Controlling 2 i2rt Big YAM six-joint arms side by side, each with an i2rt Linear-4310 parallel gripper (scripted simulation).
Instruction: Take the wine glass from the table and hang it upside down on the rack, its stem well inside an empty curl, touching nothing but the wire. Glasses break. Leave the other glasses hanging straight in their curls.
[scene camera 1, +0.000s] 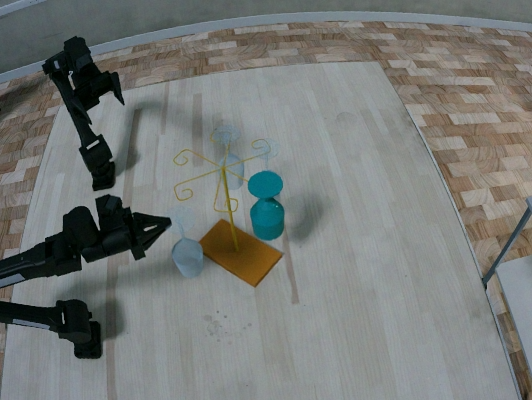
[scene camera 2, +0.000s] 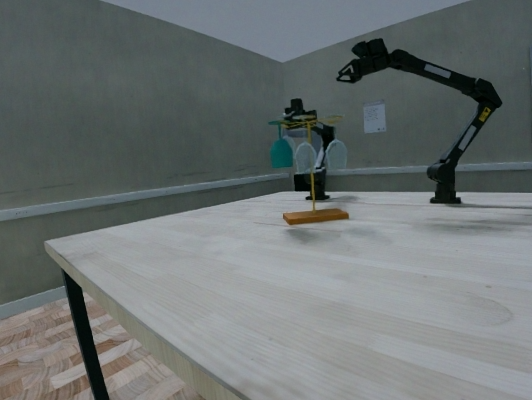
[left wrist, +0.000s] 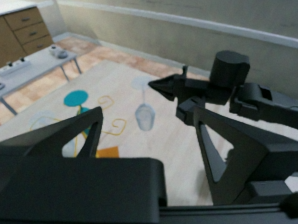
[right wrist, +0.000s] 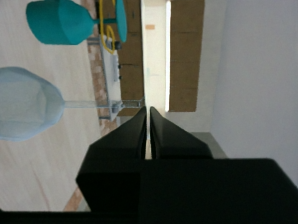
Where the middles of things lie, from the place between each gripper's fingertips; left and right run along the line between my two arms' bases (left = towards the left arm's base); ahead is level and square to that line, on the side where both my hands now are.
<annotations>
My right hand (scene camera 1: 170, 221) is 20 mm short of the clear wine glass (scene camera 1: 187, 254), 10 mm to the right of it and 80 mm above it. Also, from my right hand: teal glass (scene camera 1: 267, 215): 200 mm ahead, 120 mm to the left, 120 mm below; then yellow wire rack (scene camera 1: 251, 260): 110 mm ahead, 190 mm to the left, 240 mm below.
The clear wine glass is 15 cm ahead of my left hand (scene camera 1: 107, 113), 20 cm to the right of it and 23 cm below it. From my left hand the other things lie so: teal glass (33 cm ahead, 9 cm to the right, 27 cm below); yellow wire rack (24 cm ahead, 2 cm to the right, 38 cm below).
</annotations>
